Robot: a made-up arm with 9 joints. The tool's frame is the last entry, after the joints.
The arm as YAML. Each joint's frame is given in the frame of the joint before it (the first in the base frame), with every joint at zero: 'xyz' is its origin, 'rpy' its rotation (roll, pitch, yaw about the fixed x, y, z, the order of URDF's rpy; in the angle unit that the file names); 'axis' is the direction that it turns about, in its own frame. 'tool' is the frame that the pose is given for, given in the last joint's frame.
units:
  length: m
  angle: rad
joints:
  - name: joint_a
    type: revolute
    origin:
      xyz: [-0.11, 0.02, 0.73]
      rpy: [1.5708, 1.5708, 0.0]
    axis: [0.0, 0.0, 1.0]
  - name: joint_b
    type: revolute
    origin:
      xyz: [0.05, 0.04, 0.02]
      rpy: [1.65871, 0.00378, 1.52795]
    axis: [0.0, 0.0, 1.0]
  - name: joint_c
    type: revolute
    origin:
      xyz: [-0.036, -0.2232, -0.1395]
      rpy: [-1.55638, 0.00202, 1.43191]
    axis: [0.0, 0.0, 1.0]
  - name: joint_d
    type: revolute
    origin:
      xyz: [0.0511, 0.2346, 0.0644]
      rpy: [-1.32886, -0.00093, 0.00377]
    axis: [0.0, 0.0, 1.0]
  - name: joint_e
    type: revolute
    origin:
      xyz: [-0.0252, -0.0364, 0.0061]
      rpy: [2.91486, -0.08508, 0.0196]
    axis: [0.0, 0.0, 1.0]
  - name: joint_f
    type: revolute
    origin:
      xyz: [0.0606, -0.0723, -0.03]
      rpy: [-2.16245, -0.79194, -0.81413]
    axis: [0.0, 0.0, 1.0]
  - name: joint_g
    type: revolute
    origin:
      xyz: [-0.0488, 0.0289, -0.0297]
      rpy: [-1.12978, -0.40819, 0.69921]
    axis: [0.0, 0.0, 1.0]
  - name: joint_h
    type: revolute
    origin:
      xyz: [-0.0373, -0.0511, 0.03]
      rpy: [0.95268, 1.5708, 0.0]
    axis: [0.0, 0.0, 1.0]
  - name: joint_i
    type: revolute
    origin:
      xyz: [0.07, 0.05, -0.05]
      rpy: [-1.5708, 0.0, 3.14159]
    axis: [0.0, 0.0, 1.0]
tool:
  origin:
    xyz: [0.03, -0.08, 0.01]
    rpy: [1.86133, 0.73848, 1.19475]
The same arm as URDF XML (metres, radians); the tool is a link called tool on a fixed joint. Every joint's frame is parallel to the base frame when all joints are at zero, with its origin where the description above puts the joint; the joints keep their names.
<robot name="arm">
<joint name="joint_a" type="continuous"><parent link="base_link"/><child link="link1"/><origin xyz="-0.11 0.02 0.73" rpy="0 0 0"/><axis xyz="0 -1 0"/></joint>
<joint name="joint_b" type="continuous"><parent link="link1"/><child link="link2"/><origin xyz="0.04 -0.02 -0.05" rpy="0 0 0"/><axis xyz="-0.043 0.087801 -0.99521"/></joint>
<joint name="joint_c" type="continuous"><parent link="link2"/><child link="link3"/><origin xyz="-0.03 0.21 0.16" rpy="0 0 0"/><axis xyz="-0.989968 -0.140395 0.015899"/></joint>
<joint name="joint_d" type="continuous"><parent link="link3"/><child link="link4"/><origin xyz="-0.05 -0.08 0.23" rpy="0 0 0"/><axis xyz="-0.210096 -0.115098 0.970882"/></joint>
<joint name="joint_e" type="continuous"><parent link="link4"/><child link="link5"/><origin xyz="-0.04 0.02 0" rpy="0 0 0"/><axis xyz="0 0 -1"/></joint>
<joint name="joint_f" type="continuous"><parent link="link5"/><child link="link6"/><origin xyz="0.08 -0.05 0.03" rpy="0 0 0"/><axis xyz="-0.157496 -0.906475 0.391789"/></joint>
<joint name="joint_g" type="continuous"><parent link="link6"/><child link="link7"/><origin xyz="0 0.05 0.0399" rpy="0 0 0"/><axis xyz="0 0 1"/></joint>
<joint name="joint_h" type="continuous"><parent link="link7"/><child link="link8"/><origin xyz="-0.06 -0.02 0.03" rpy="0 0 0"/><axis xyz="0 -1 0"/></joint>
<joint name="joint_i" type="continuous"><parent link="link8"/><child link="link9"/><origin xyz="0.05 0.05 -0.07" rpy="0 0 0"/><axis xyz="-1 0 0"/></joint>
<joint name="tool_joint" type="fixed"><parent link="link9"/><child link="tool"/><origin xyz="-0.01 -0.08 0.03" rpy="0.5503 -0.275 0.7962"/></joint>
<link name="base_link"/>
<link name="link1"/>
<link name="link2"/>
<link name="link3"/>
<link name="link4"/>
<link name="link5"/>
<link name="link6"/>
<link name="link7"/>
<link name="link8"/>
<link name="link9"/>
<link name="tool"/>
</robot>

